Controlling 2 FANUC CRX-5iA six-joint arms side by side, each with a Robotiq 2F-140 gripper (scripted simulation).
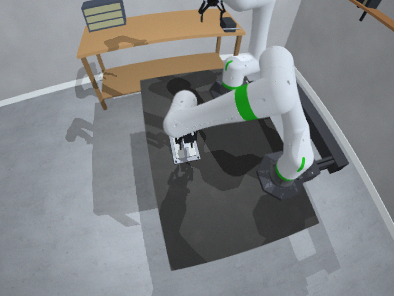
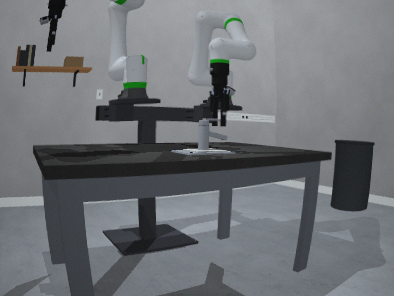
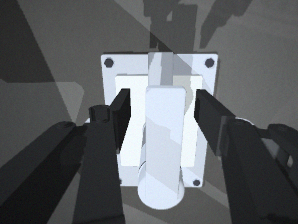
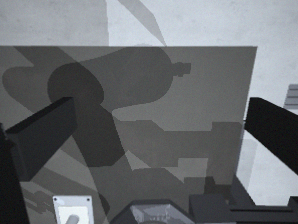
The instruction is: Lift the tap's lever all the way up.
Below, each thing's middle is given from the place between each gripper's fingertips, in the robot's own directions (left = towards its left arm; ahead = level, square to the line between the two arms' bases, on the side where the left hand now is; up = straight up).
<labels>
My left gripper is now 30 mm to the left of the lever (image 3: 165, 104). The rest, counted from my left hand: tap (image 3: 160, 64): 10 mm behind, 60 mm to the right, 40 mm below.
I see the tap 680 mm to the left of my right hand, 440 mm ahead of it and 420 mm below it. Also, from my right hand: lever (710 mm to the left, 440 mm ahead, 370 mm below).
</labels>
